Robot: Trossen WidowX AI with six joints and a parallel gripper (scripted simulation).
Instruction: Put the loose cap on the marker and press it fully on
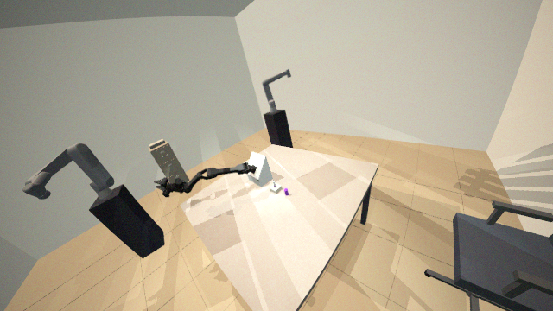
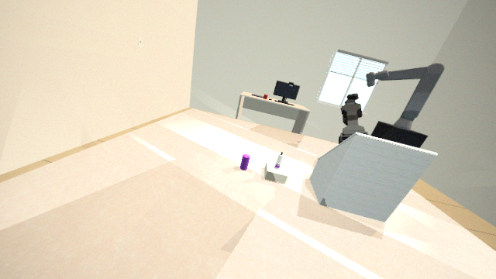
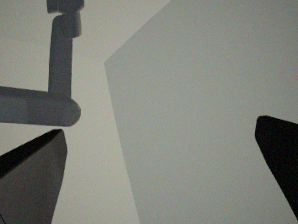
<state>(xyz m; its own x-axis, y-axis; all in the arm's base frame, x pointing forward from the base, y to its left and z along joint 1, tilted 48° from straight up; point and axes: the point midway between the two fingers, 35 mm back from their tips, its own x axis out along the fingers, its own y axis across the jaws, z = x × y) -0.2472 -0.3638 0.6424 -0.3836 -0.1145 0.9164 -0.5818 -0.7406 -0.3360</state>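
The purple cap lies 790 mm to the left of my gripper tip, 600 mm ahead of it and 310 mm below it. Round my gripper tip: white holder block: 770 mm to the left, 490 mm ahead, 320 mm below.
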